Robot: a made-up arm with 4 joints.
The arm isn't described. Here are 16 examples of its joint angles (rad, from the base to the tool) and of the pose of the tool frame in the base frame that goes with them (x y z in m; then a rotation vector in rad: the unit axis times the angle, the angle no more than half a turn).
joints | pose
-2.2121 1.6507 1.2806 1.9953 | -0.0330 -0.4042 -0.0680 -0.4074 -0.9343 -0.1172
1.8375 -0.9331 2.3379 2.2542 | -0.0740 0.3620 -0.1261 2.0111 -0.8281 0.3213
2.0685 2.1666 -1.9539 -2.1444 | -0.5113 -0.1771 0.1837 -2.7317 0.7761 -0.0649
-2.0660 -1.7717 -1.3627 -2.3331 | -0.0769 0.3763 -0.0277 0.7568 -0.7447 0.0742
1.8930 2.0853 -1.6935 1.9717 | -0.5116 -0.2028 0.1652 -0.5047 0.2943 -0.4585
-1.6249 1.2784 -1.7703 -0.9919 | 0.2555 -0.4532 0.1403 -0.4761 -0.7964 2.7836
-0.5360 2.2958 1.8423 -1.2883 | 0.1371 -0.4526 -0.0644 -2.3293 -1.2540 1.5952
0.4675 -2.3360 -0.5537 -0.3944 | -0.2846 0.3561 -0.0667 -1.8639 0.9477 0.5846
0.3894 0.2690 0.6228 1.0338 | -0.0848 -0.0064 0.3863 -0.8392 0.7491 -0.3613
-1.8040 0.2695 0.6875 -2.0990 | -0.2215 0.0032 -0.2149 2.1907 -1.3858 1.7373
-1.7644 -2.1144 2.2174 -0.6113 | 0.4207 0.1819 0.2843 0.1244 1.9808 0.8640
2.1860 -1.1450 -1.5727 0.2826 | 0.2374 0.1890 -0.1508 -1.1135 -1.8964 -2.1952
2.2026 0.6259 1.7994 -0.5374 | 0.2371 -0.0496 -0.1916 -1.5149 1.3361 -1.8370
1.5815 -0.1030 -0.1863 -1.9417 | 0.2644 -0.0786 0.2867 1.5185 1.2454 -1.3577
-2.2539 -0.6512 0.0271 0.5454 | -0.0009 0.1729 -0.2788 -0.5936 -1.9297 -1.3299
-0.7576 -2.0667 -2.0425 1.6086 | 0.1346 0.4104 0.1005 2.3517 -0.7002 -1.7756
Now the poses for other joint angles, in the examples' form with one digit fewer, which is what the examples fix.
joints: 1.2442 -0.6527 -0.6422 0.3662
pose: 0.226 0.045 0.325 -0.441 1.181 1.191
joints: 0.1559 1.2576 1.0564 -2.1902
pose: -0.101 -0.305 0.259 -2.393 0.693 1.511
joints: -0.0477 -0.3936 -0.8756 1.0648
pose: -0.166 -0.099 0.361 -1.380 -0.351 0.869
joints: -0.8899 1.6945 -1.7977 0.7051
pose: 0.375 -0.357 -0.156 0.409 -2.526 1.083
